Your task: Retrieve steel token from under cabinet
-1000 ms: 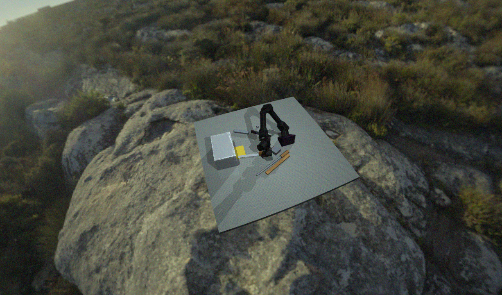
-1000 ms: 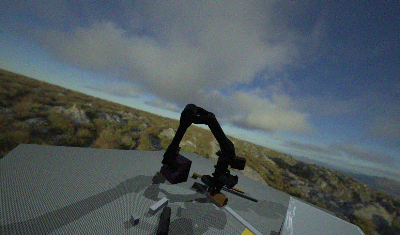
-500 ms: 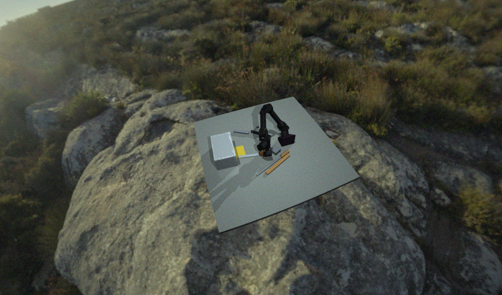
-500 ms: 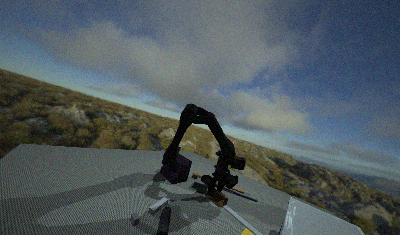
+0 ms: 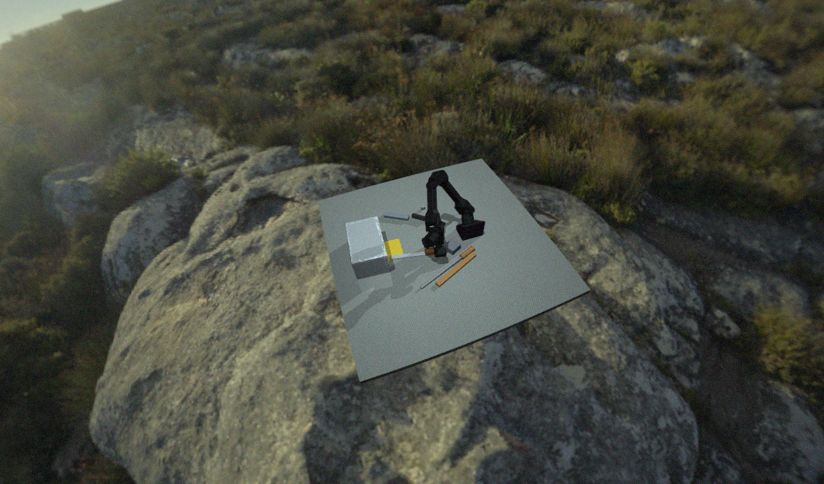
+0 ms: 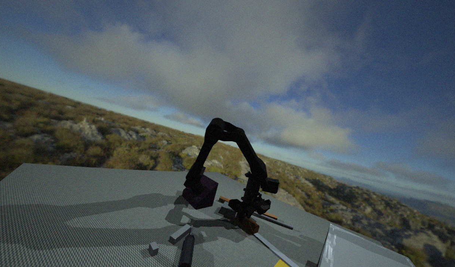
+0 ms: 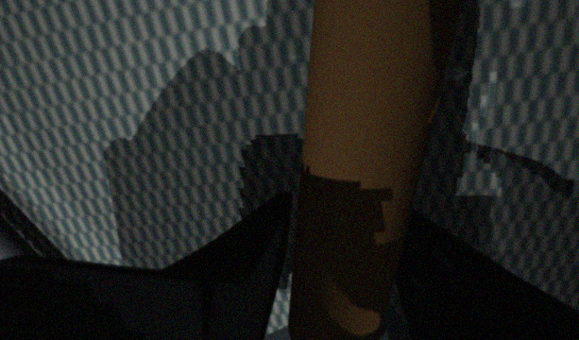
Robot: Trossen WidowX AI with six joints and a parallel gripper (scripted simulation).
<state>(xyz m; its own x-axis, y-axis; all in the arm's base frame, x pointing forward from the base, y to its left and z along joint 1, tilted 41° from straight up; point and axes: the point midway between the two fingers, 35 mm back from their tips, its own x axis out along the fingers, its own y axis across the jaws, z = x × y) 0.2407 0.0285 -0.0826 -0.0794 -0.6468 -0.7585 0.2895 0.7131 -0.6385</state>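
Now: the grey block 9 cm behind my gripper tip, 1 cm to the left of it and 1 cm above it. From my gripper tip the other things lie so: grey bar (27 cm to the right, 8 cm behind); then small grey cube (37 cm to the right, 7 cm behind); then wooden stick (15 cm to the left, 4 cm behind).
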